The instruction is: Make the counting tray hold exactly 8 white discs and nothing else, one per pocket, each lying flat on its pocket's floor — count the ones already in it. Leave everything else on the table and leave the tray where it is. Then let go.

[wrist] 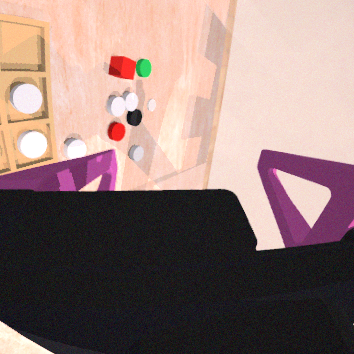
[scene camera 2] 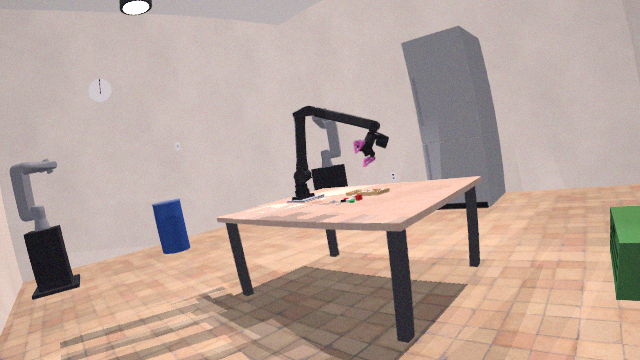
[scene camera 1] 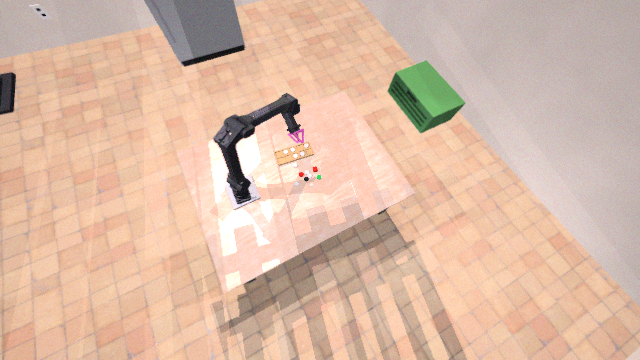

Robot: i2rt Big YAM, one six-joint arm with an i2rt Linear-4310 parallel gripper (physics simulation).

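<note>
The wooden counting tray (scene camera 1: pixel 281 159) (wrist: pixel 47 60) holds several white discs: three in its far row and two in its near row in scene camera 1. In the wrist view, white discs (wrist: pixel 26 98) (wrist: pixel 32 144) lie in two pockets beside an empty end pocket. A loose white disc (scene camera 1: pixel 295 165) (wrist: pixel 75 148) lies close to the tray. White discs (wrist: pixel 117 106) (wrist: pixel 131 101) lie side by side farther off; smaller pale discs (wrist: pixel 136 152) (wrist: pixel 152 104) lie near them. My gripper (scene camera 1: pixel 298 136) (scene camera 2: pixel 362 154) (wrist: pixel 190 157) is open and empty, high above the table near the tray's far side.
A red cube (scene camera 1: pixel 315 169) (wrist: pixel 122 67), a green disc (scene camera 1: pixel 319 177) (wrist: pixel 144 67), a black disc (scene camera 1: pixel 306 178) (wrist: pixel 134 117) and a red disc (scene camera 1: pixel 301 174) (wrist: pixel 117 131) surround the loose white pair on the table (scene camera 1: pixel 360 175) (scene camera 2: pixel 425 200).
</note>
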